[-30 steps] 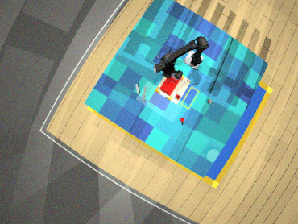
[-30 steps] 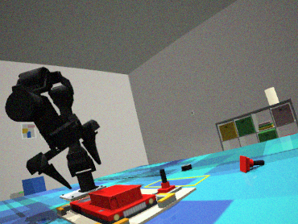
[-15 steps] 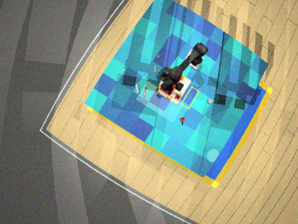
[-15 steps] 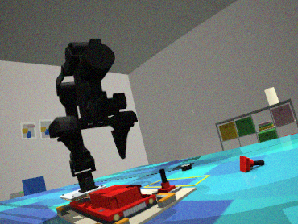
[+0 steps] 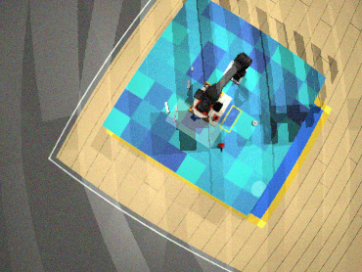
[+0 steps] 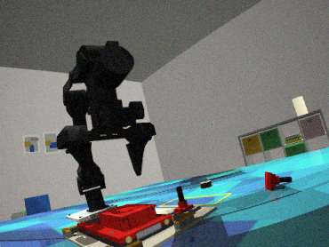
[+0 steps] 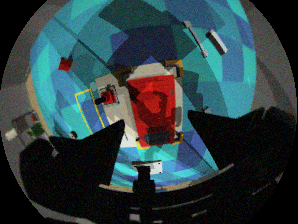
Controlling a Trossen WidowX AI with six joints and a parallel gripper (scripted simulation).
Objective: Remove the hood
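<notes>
Right now my gripper tip is 6 cm above the red hood.
</notes>
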